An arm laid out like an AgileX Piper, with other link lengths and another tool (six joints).
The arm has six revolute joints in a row. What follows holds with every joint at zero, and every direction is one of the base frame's.
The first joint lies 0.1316 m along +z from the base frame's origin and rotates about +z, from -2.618 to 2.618 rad.
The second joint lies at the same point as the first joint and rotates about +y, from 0 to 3.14 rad.
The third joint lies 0.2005 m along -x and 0.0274 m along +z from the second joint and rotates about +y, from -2.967 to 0 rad.
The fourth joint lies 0.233 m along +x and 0.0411 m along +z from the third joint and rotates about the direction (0.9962, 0, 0.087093), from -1.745 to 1.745 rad.
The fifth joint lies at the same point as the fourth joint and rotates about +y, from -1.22 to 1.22 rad.
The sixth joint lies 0.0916 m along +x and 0.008 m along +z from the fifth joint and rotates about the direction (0.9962, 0, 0.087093), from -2.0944 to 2.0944 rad.
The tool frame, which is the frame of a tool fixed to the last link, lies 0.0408 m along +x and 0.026 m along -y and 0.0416 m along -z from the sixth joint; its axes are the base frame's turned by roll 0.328, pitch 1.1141 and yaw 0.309 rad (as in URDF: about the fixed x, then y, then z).
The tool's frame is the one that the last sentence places.
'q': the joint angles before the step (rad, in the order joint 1, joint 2, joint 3, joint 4, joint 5, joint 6). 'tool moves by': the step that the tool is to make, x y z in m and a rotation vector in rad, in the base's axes. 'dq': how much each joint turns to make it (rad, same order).
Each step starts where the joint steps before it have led.
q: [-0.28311 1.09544 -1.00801 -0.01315 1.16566 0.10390]
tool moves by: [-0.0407 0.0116 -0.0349 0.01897 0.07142 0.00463]
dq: [-0.00002 -0.18071 0.26349 0.00001 -0.00896 -0.00486]
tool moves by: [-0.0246 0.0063 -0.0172 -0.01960 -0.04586 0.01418]
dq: [-0.00010 -0.19689 0.17283 -0.00087 -0.02563 -0.01480]
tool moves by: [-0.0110 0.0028 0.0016 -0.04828 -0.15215 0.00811]
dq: [0.00017 -0.22064 0.08518 -0.00008 -0.02423 -0.00848]
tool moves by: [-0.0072 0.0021 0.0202 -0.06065 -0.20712 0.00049]
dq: [0.00105 -0.21649 -0.00032 -0.00082 0.00100 0.00049]
